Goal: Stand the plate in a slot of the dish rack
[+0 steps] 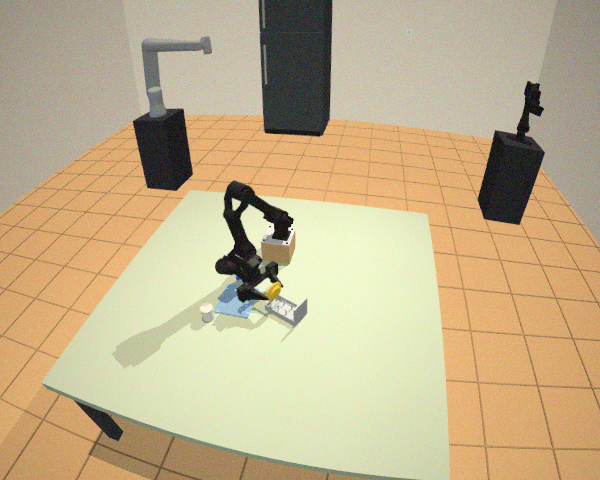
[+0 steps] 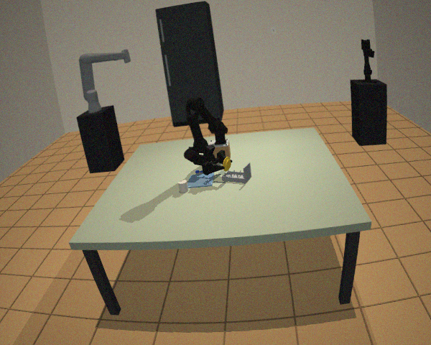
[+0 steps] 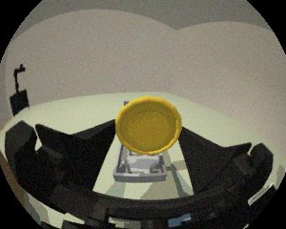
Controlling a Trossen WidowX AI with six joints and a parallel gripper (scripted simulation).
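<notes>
The dish rack is 6 cm below my gripper tip, 3 cm to the left of it and 1 cm ahead of it. Round my gripper tip: white cup 22 cm to the right, 10 cm ahead, 5 cm below; yellow plate 1 cm to the right; blue mat 15 cm to the right, 8 cm below.
</notes>
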